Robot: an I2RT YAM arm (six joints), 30 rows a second.
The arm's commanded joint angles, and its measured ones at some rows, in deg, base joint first. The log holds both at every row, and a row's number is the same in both.
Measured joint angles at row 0: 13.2, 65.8, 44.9, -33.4, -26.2, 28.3
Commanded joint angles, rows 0 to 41: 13.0, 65.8, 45.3, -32.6, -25.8, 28.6; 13.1, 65.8, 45.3, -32.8, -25.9, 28.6; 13.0, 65.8, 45.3, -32.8, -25.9, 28.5; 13.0, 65.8, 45.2, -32.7, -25.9, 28.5; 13.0, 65.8, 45.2, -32.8, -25.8, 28.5; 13.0, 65.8, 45.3, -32.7, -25.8, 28.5; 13.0, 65.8, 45.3, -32.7, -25.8, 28.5; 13.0, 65.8, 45.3, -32.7, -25.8, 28.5; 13.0, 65.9, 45.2, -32.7, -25.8, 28.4; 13.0, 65.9, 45.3, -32.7, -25.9, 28.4; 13.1, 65.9, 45.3, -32.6, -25.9, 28.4; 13.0, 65.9, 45.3, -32.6, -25.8, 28.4; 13.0, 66.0, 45.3, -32.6, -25.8, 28.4; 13.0, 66.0, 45.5, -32.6, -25.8, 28.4; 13.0, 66.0, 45.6, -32.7, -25.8, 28.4; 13.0, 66.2, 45.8, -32.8, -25.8, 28.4; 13.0, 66.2, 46.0, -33.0, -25.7, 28.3; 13.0, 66.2, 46.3, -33.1, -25.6, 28.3; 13.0, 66.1, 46.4, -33.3, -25.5, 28.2; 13.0, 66.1, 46.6, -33.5, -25.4, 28.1; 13.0, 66.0, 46.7, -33.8, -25.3, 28.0; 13.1, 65.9, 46.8, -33.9, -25.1, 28.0; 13.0, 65.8, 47.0, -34.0, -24.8, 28.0; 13.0, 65.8, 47.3, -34.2, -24.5, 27.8; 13.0, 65.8, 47.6, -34.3, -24.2, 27.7; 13.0, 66.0, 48.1, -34.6, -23.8, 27.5; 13.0, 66.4, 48.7, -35.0, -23.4, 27.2; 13.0, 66.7, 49.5, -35.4, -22.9, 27.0; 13.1, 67.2, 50.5, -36.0, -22.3, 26.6; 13.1, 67.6, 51.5, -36.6, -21.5, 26.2; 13.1, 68.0, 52.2, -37.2, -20.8, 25.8; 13.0, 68.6, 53.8, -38.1, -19.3, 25.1; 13.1, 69.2, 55.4, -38.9, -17.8, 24.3; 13.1, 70.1, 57.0, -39.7, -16.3, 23.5; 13.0, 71.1, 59.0, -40.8, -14.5, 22.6; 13.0, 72.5, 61.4, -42.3, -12.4, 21.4; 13.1, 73.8, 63.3, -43.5, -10.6, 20.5; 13.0, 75.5, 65.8, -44.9, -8.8, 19.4; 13.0, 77.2, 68.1, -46.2, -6.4, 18.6; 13.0, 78.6, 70.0, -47.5, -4.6, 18.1; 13.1, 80.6, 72.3, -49.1, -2.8, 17.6; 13.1, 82.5, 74.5, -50.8, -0.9, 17.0
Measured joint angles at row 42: 13.2, 79.2, 70.1, -44.6, -9.3, 20.3
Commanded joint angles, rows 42 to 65: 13.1, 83.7, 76.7, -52.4, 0.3, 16.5; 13.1, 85.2, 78.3, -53.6, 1.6, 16.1; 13.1, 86.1, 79.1, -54.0, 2.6, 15.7; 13.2, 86.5, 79.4, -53.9, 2.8, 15.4; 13.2, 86.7, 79.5, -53.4, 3.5, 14.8; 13.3, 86.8, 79.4, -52.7, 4.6, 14.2; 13.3, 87.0, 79.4, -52.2, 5.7, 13.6; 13.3, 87.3, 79.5, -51.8, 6.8, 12.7; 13.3, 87.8, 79.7, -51.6, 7.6, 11.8; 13.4, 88.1, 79.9, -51.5, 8.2, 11.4; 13.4, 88.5, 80.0, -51.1, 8.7, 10.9; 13.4, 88.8, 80.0, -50.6, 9.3, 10.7; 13.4, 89.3, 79.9, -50.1, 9.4, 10.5; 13.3, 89.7, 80.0, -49.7, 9.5, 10.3; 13.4, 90.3, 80.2, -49.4, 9.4, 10.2; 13.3, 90.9, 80.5, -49.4, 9.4, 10.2; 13.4, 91.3, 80.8, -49.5, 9.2, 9.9; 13.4, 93.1, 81.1, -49.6, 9.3, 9.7; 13.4, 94.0, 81.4, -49.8, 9.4, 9.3; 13.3, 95.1, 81.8, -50.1, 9.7, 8.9; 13.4, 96.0, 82.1, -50.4, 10.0, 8.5; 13.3, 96.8, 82.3, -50.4, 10.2, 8.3; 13.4, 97.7, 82.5, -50.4, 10.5, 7.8; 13.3, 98.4, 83.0, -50.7, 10.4, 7.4
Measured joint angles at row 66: 13.2, 96.9, 81.6, -50.0, 8.8, 9.3
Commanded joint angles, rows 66 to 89: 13.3, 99.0, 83.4, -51.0, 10.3, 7.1; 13.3, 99.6, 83.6, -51.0, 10.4, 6.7; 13.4, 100.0, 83.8, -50.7, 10.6, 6.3; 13.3, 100.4, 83.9, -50.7, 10.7, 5.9; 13.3, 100.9, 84.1, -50.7, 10.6, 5.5; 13.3, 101.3, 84.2, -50.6, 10.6, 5.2; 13.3, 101.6, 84.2, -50.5, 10.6, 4.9; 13.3, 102.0, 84.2, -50.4, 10.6, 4.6; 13.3, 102.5, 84.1, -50.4, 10.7, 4.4; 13.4, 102.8, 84.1, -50.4, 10.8, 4.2; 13.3, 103.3, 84.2, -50.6, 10.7, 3.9; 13.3, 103.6, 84.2, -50.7, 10.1, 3.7; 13.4, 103.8, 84.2, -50.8, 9.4, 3.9; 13.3, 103.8, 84.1, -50.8, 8.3, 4.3; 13.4, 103.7, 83.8, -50.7, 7.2, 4.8; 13.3, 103.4, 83.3, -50.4, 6.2, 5.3; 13.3, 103.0, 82.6, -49.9, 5.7, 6.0; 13.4, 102.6, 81.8, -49.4, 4.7, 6.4; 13.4, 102.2, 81.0, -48.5, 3.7, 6.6; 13.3, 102.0, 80.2, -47.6, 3.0, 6.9; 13.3, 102.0, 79.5, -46.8, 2.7, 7.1; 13.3, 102.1, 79.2, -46.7, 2.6, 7.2; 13.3, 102.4, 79.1, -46.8, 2.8, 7.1; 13.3, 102.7, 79.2, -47.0, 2.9, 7.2
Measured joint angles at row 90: 13.2, 103.2, 79.4, -47.8, 4.2, 6.1
